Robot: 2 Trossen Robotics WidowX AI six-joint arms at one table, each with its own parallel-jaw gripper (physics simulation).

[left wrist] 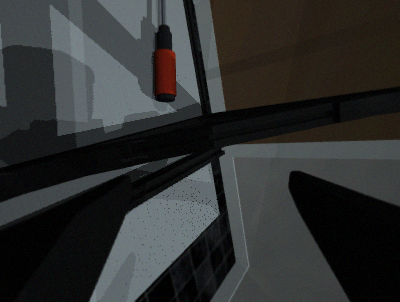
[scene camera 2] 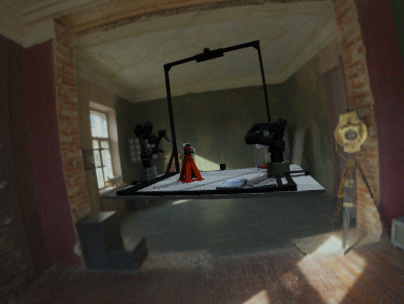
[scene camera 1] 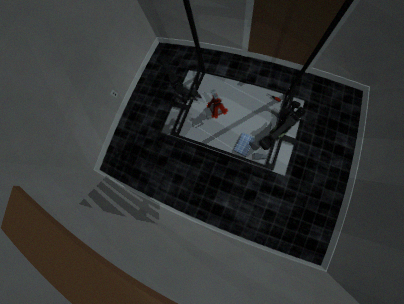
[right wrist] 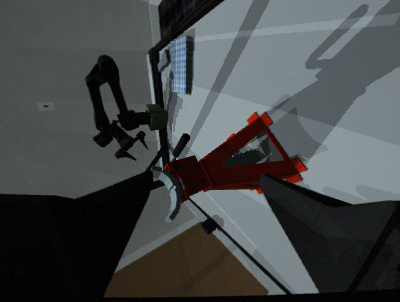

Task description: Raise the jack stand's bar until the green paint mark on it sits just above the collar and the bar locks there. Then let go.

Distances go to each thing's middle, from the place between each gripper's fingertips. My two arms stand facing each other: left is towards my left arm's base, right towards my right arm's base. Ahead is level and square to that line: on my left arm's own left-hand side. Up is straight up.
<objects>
The blue checked pad (right wrist: pixel 181 49) lies 470 mm to the left of my right hand, 240 mm below it and 140 mm ahead of it.
The blue checked pad lies 420 mm ahead of my left hand, 210 mm to the right of it and 140 mm below it.
</objects>
